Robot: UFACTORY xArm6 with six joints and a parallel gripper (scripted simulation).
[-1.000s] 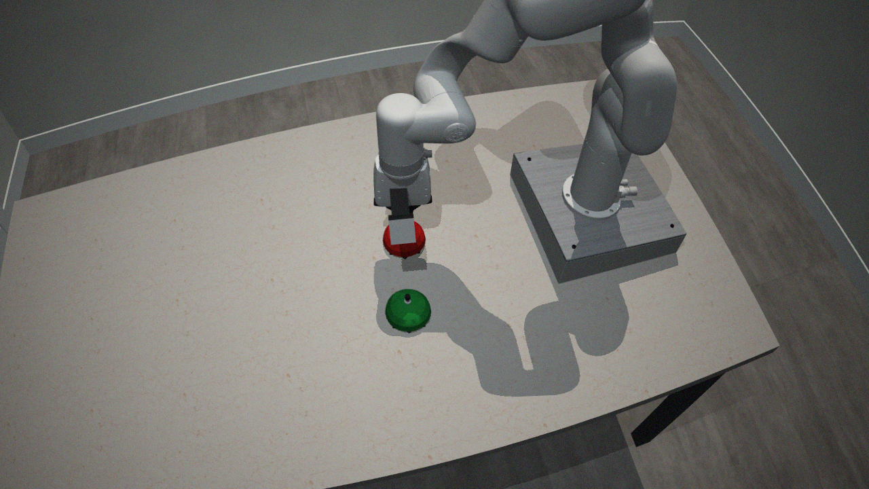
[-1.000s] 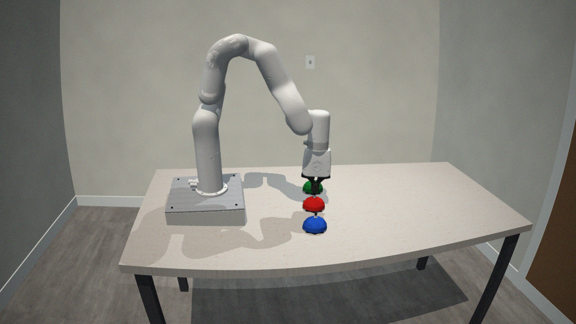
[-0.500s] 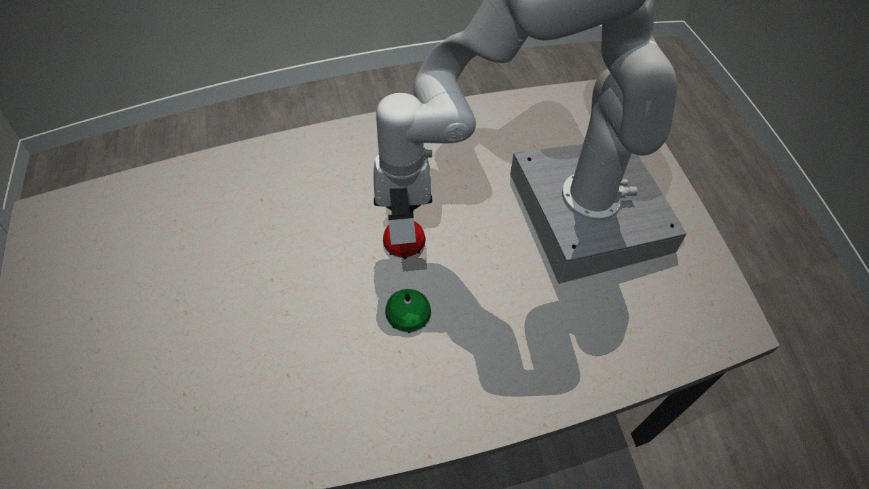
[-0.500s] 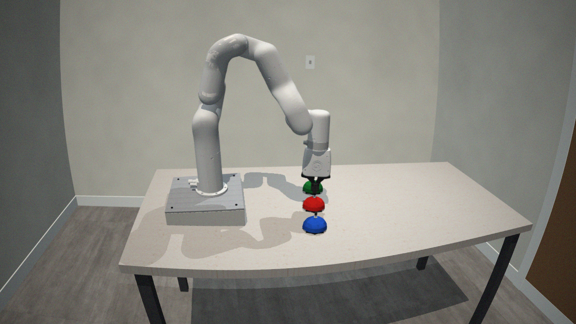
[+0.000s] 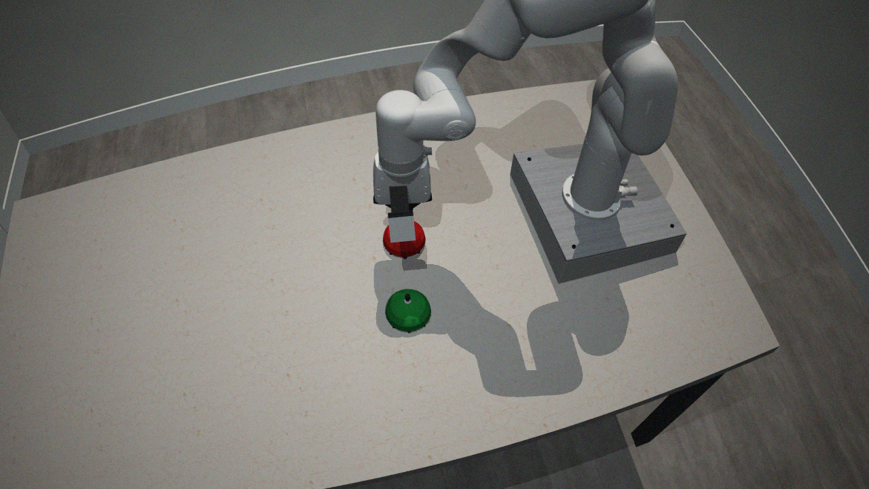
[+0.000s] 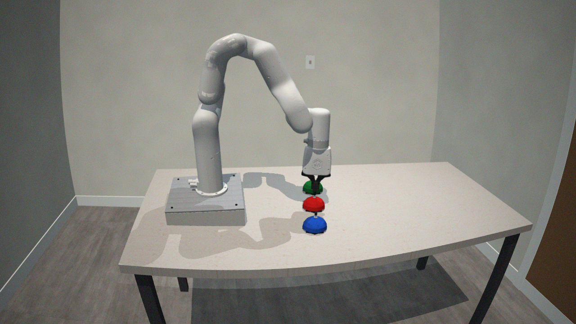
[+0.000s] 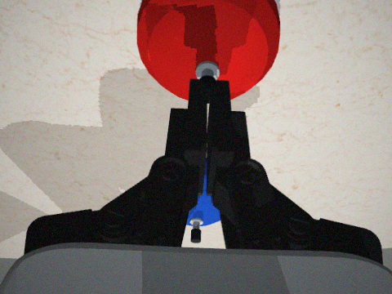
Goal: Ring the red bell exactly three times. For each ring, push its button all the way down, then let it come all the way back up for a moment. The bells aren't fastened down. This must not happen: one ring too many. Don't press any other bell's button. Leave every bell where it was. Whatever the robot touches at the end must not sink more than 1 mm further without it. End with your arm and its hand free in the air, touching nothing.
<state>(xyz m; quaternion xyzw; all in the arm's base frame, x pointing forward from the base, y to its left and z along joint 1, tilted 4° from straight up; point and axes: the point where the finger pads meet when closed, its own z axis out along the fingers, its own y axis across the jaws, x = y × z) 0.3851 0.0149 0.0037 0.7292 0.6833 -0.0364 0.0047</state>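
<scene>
My hand is 5 cm above the red bell. The rest, counted from my hand: blue bell 1 cm behind, 16 cm to the right, 5 cm below; then green bell 1 cm ahead, 16 cm to the left, 5 cm below.
</scene>
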